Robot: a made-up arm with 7 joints.
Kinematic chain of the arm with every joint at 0, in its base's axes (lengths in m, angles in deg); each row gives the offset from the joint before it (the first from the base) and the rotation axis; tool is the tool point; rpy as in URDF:
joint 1: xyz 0 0 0 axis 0.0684 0.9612 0.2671
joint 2: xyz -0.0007 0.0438 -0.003 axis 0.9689 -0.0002 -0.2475
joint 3: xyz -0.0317 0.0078 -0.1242 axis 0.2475 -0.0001 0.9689
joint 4: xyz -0.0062 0 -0.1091 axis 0.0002 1 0
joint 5: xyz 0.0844 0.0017 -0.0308 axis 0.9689 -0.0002 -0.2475
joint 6: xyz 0.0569 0 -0.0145 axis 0.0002 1 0
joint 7: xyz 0.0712 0 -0.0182 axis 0.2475 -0.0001 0.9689
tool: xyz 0 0 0 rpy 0 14.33 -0.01
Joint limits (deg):
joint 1: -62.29..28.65
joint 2: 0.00..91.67
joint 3: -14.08..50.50
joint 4: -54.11..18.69
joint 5: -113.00..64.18
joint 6: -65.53..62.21
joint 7: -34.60..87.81
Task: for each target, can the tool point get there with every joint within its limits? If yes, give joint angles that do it. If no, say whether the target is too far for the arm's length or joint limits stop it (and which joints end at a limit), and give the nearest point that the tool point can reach.
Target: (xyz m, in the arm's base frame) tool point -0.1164 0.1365 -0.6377
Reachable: no: too far | nearest point -0.0720 0.1051 -0.3963 | short by 0.247 m
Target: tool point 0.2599 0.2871 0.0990
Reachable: yes | joints -39.08 81.58 8.27 -2.04 11.55 39.66 75.50
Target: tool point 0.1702 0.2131 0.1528
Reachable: yes | joints -20.12 81.32 43.42 -21.60 -59.92 -4.34 37.07
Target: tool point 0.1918 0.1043 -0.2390
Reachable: yes | joints -4.08 29.63 -5.81 -17.24 -48.57 29.23 20.69
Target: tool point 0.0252 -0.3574 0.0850
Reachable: no: joint limits stop it (at a limit: joint 1, joint 2, joint 3) | nearest point 0.1505 -0.0919 0.0127 | short by 0.302 m
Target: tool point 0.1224 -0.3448 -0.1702
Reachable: no: joint limits stop it (at a limit: joint 2, joint 3, joint 6) | nearest point 0.2286 -0.0967 -0.1461 | short by 0.271 m
